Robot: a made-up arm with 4 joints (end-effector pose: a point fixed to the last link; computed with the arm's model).
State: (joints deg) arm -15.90 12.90 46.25 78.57
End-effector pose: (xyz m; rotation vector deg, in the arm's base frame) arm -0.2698 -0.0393 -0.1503 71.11 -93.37 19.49
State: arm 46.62 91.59 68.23 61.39
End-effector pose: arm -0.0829 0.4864 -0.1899 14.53 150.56 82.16
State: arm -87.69 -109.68 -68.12 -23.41
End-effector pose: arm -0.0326 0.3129 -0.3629 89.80 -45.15 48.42
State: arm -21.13 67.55 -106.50 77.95
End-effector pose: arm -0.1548 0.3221 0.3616 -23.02 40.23 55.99
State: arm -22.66 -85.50 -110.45 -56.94
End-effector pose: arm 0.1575 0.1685 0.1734 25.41 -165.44 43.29
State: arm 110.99 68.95 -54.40 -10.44
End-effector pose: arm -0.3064 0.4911 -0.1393 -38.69 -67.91 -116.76
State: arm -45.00 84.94 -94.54 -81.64
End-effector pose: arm -0.2547 0.4572 0.3144 147.04 42.93 -70.23
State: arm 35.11 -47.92 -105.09 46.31
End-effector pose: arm -0.1494 0.0280 0.3507 -68.80 -84.09 123.21
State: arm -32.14 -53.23 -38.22 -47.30
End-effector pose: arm 0.1805 -0.0233 -0.0272 1.33 -86.74 33.13
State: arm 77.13 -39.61 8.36 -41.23
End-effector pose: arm 0.1258 -0.0961 0.0043 31.04 -140.27 -54.65
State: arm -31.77 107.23 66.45 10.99
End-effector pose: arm -0.5036 0.3550 -0.1508 -61.71 -111.41 -69.56
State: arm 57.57 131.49 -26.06 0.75
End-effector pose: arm -0.3133 0.7110 0.1948 -62.16 -13.47 -112.26
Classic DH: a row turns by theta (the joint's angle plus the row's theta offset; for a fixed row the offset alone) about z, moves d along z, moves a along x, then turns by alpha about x. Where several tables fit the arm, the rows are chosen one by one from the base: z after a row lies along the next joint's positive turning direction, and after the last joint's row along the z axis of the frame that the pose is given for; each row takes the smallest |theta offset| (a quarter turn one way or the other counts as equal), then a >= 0, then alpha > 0; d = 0 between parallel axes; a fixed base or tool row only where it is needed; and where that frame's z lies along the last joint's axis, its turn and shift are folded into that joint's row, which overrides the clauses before.
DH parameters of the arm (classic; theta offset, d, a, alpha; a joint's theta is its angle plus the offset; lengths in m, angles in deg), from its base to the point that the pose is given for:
base (fixed): 27.06 0.0232 -0.0428 106.61
joint 1: -6.87 -0.3207 0.0937 78.56
joint 2: -69.68 0.0533 -0.1637 -92.11
joint 3: 0.51 -0.128 -0.2357 -100.55
joint 4: -8.18 -0.0803 -0.0625 -85.84
tool (fixed): -86.23 0.0326 0 0

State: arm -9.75 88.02 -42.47 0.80
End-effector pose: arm -0.5236 0.3673 0.2893 -94.30 -37.21 -9.53
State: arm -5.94 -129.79 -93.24 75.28
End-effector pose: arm 0.1522 0.4206 0.2756 -20.70 36.82 -114.43
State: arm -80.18 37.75 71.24 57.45
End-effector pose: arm -0.4363 -0.0217 0.1702 21.25 -55.51 -4.84
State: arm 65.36 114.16 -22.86 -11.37
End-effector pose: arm -0.3496 0.6753 0.0811 -58.55 -22.69 -121.36
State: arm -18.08 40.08 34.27 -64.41
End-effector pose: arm -0.4724 0.0946 -0.0202 -63.35 -44.96 -88.00
